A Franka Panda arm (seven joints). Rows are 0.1 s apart.
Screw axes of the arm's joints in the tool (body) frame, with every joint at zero. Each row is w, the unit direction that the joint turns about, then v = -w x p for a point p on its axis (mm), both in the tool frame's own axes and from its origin. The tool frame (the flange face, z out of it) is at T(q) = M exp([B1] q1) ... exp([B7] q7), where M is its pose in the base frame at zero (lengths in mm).
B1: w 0 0 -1 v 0 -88 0
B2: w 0 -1 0 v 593 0 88
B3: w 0 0 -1 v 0 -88 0
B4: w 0 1 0 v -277 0 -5.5
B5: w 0 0 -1 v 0 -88 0
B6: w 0 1 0 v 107 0 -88
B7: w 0 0 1 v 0 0 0
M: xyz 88 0 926 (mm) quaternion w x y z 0 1 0 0
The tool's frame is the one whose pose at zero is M.
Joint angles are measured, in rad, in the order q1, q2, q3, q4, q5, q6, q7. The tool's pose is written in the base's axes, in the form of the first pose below.
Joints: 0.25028, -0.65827, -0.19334, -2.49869, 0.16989, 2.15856, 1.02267
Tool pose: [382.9, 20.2, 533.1], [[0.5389, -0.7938, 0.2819], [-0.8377, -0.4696, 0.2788], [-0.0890, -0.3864, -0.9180]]
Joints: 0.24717, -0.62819, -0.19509, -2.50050, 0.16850, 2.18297, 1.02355
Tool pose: [390.5, 19.1, 523.3], [[0.5286, -0.8021, 0.2778], [-0.8443, -0.4631, 0.2695], [-0.0876, -0.3770, -0.9221]]
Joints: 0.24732, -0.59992, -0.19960, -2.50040, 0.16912, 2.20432, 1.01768
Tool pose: [397.4, 17.9, 514.6], [[0.5246, -0.8062, 0.2734], [-0.8469, -0.4616, 0.2640], [-0.0866, -0.3701, -0.9250]]
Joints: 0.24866, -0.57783, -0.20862, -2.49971, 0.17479, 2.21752, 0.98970
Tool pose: [402.7, 15.3, 507.4], [[0.5364, -0.8005, 0.2674], [-0.8396, -0.4739, 0.2654], [-0.0857, -0.3669, -0.9263]]
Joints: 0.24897, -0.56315, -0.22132, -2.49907, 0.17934, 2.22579, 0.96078
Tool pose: [406.3, 10.4, 502.3], [[0.5467, -0.7946, 0.2640], [-0.8329, -0.4840, 0.2684], [-0.0855, -0.3666, -0.9264]]
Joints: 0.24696, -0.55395, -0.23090, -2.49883, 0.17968, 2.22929, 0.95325
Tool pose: [408.4, 5.7, 498.7], [[0.5428, -0.7983, 0.2609], [-0.8352, -0.4802, 0.2681], [-0.0888, -0.3634, -0.9274]]
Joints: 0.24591, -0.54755, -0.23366, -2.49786, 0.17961, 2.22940, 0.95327
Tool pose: [409.7, 4.3, 496.5], [[0.5393, -0.8020, 0.2568], [-0.8371, -0.4774, 0.2670], [-0.0916, -0.3590, -0.9289]]
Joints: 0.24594, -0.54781, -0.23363, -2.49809, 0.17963, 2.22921, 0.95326
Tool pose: [409.6, 4.3, 496.4], [[0.5394, -0.8020, 0.2566], [-0.8370, -0.4775, 0.2671], [-0.0917, -0.3589, -0.9289]]
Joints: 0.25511, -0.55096, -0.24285, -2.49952, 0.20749, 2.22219, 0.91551
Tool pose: [408.5, 5.1, 496.0], [[0.5628, -0.7878, 0.2504], [-0.8194, -0.4918, 0.2943], [-0.1087, -0.3708, -0.9223]]
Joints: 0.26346, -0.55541, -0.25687, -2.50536, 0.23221, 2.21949, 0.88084
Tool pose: [407.1, 3.5, 494.1], [[0.5797, -0.7767, 0.2464], [-0.8051, -0.4995, 0.3198], [-0.1253, -0.3838, -0.9149]]
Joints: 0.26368, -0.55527, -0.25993, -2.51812, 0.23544, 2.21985, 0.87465
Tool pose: [405.2, 3.2, 487.7], [[0.5812, -0.7791, 0.2350], [-0.8027, -0.5014, 0.3229], [-0.1338, -0.3763, -0.9168]]
